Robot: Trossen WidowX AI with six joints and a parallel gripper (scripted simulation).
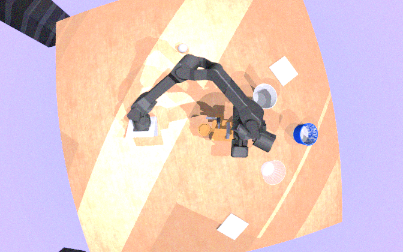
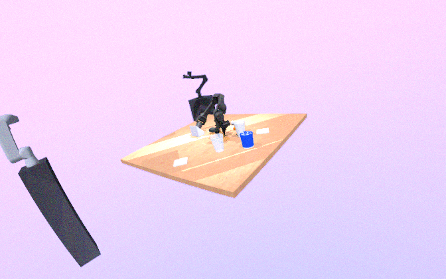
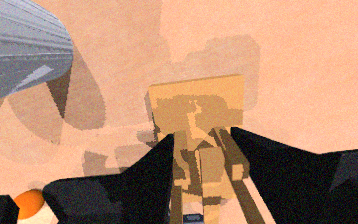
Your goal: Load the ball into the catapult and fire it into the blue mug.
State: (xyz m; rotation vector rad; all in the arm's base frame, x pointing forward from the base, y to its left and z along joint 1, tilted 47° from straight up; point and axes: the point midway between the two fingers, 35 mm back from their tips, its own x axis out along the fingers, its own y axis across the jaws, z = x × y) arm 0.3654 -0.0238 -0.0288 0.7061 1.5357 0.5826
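Now: gripper tip 60 mm past the orange ball, 230 mm to the right of it and 20 mm above it. Round my gripper tip: translucent white cup: 130 mm ahead, 160 mm to the right; then wooden catapult: 70 mm behind, 30 mm to the left, 20 mm above; then blue mug: 290 mm ahead, 30 mm to the right.
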